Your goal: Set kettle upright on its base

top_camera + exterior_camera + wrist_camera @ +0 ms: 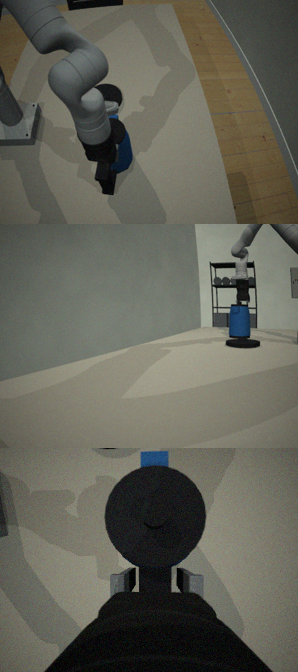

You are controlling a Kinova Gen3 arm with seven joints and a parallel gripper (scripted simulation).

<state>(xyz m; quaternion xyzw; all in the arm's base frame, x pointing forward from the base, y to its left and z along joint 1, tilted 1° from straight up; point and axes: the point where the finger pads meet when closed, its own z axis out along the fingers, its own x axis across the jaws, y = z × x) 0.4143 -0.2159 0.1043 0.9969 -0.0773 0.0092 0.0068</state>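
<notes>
Now: the blue kettle 50 mm below my hand and 30 mm to the left of it. Round my hand: base: 330 mm to the left, 130 mm below, 40 mm behind.
</notes>
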